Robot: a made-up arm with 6 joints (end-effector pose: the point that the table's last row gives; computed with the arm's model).
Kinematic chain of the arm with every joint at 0, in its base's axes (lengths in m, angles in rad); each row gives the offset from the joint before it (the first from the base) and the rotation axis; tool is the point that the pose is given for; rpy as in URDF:
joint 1: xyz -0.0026 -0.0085 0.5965 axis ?
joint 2: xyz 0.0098 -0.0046 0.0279 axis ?
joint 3: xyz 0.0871 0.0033 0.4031 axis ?
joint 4: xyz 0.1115 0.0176 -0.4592 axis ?
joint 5: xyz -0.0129 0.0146 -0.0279 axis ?
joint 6: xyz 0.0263 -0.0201 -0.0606 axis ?
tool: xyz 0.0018 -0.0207 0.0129 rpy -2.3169 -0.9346 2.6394
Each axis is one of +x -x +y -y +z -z.
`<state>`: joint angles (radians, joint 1 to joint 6).
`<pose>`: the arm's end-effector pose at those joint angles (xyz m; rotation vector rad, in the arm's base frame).
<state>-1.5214 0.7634 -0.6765 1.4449 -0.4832 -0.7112</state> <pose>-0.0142 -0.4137 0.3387 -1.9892 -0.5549 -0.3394</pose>
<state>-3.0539 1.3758 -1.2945 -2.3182 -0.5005 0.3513</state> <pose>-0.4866 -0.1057 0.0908 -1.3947 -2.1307 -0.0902</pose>
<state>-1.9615 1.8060 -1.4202 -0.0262 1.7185 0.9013</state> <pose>-0.0999 -0.2315 -0.0282 -0.0364 0.4511 -1.2013</pose>
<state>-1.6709 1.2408 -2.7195 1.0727 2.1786 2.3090</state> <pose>-0.0219 -0.9046 0.7194 -0.8981 0.7820 -1.8186</pose>
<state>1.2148 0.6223 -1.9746 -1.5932 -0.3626 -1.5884</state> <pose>0.2309 0.8040 0.9006 -0.3421 -0.6902 -1.0488</pose>
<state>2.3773 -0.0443 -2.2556 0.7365 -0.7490 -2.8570</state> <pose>-0.2556 0.2352 1.4787 0.0474 1.1930 -0.2014</pose>
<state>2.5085 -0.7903 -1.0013 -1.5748 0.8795 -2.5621</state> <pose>-0.2344 0.1745 1.1858 0.4735 -1.2316 -1.2311</pose>
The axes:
joint 1: +z
joint 2: +y
joint 3: +y
joint 4: -z
joint 5: +y
joint 6: -z

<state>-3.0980 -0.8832 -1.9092 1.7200 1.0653 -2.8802</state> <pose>0.1868 -0.0541 1.4968 -0.2865 -0.0164 2.1555</pose>
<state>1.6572 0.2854 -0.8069 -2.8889 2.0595 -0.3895</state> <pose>-0.0773 0.6037 0.6495 0.7746 -0.2550 -1.7152</pose>
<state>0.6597 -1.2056 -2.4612 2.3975 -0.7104 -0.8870</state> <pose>-0.5029 -0.4038 1.2467 -0.4354 0.8756 2.3298</pose>
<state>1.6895 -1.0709 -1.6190 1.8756 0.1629 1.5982</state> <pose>-0.0153 -0.1785 1.4233 0.7532 0.2862 -0.8611</pose>
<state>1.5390 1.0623 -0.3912 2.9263 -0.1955 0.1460</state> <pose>-0.0355 0.1348 0.2772 -2.0998 -1.6752 0.2638</pose>
